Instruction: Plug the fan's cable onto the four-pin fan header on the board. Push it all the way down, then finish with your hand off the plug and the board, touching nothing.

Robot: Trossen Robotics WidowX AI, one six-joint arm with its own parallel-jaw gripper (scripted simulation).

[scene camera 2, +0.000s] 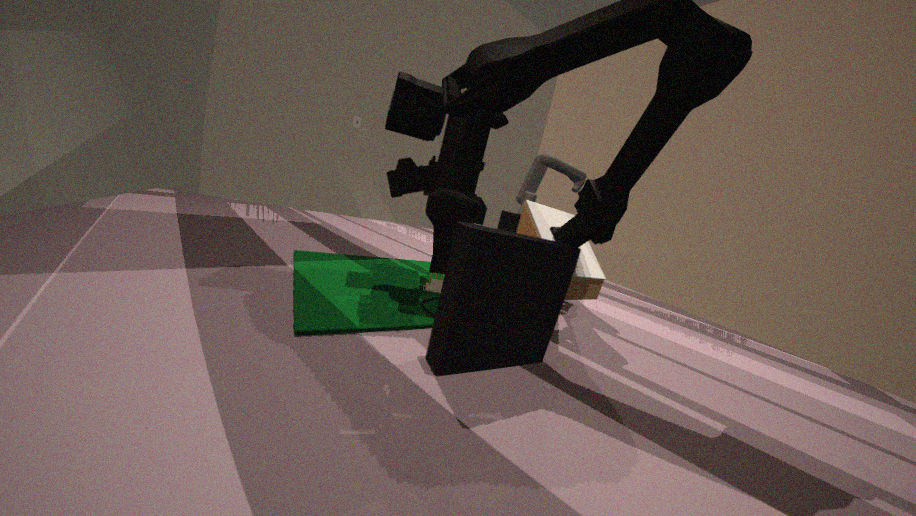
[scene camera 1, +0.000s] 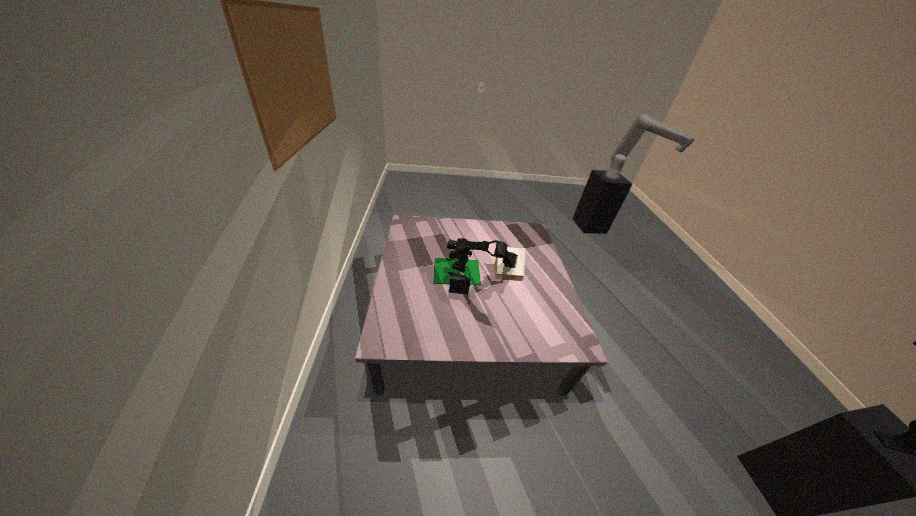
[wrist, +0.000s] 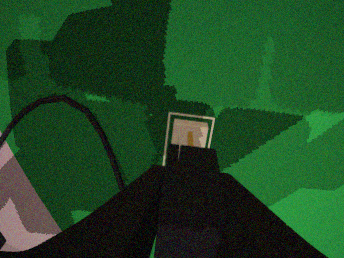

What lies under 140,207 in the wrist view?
My gripper.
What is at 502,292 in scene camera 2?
A black fan.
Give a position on a green board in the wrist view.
At 264,78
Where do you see a green board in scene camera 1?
443,270
